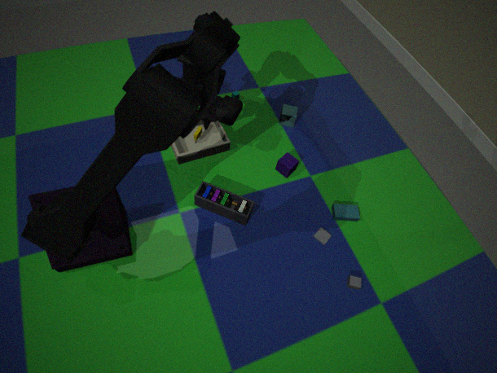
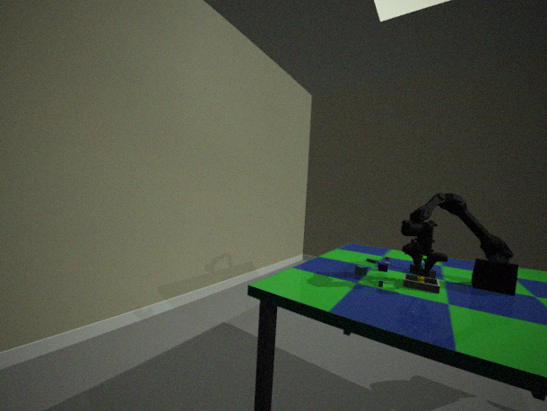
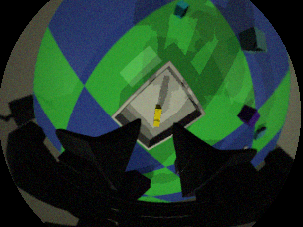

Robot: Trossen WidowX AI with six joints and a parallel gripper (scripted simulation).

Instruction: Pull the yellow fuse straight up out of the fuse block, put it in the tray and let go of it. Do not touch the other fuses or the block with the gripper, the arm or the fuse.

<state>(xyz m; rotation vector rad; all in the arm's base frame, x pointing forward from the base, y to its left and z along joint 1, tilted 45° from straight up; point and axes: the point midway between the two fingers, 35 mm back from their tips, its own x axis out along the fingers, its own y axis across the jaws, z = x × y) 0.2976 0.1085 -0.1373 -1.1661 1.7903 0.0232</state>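
The yellow fuse lies 30 mm below my gripper tip. From my gripper tip the other things lie so: small teal cube (140 mm ahead, 110 mm to the left, 50 mm below); purple cube (170 mm ahead, 150 mm to the right, 40 mm below); grey tray (50 mm below).
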